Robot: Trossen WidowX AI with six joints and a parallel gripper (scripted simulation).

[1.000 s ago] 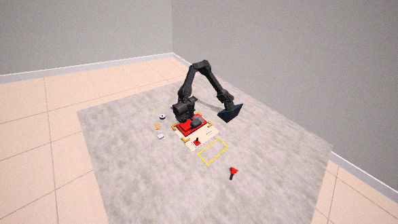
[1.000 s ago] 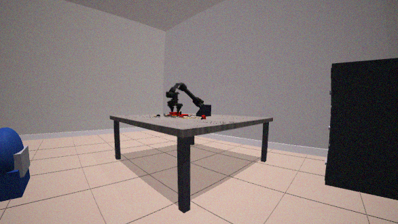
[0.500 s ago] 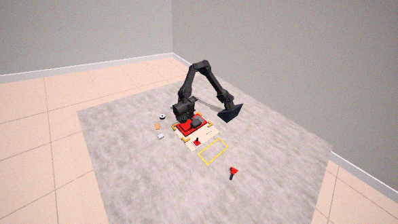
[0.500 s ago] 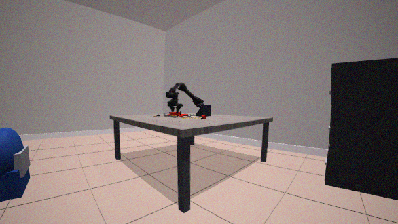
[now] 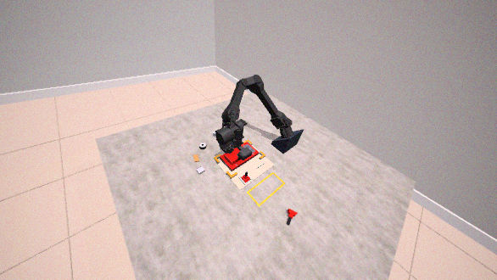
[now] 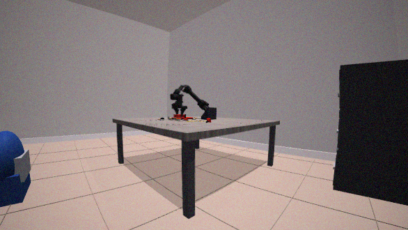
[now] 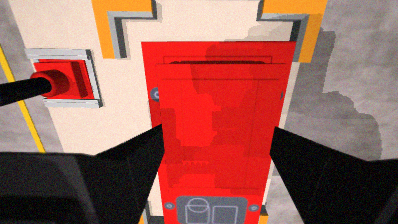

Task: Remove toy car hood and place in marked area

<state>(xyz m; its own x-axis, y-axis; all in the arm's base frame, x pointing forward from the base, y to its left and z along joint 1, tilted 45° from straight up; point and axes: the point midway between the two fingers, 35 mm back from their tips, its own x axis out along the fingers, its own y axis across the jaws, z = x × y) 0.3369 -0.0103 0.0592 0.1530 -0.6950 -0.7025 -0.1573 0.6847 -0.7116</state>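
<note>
Now: the holder 10 mm ahead of my gripper tip, 130 mm to the left of it and 10 mm below it. Round my gripper tip: wheel 110 mm ahead, 170 mm to the right, 30 mm below; red hood 10 mm above.
</note>
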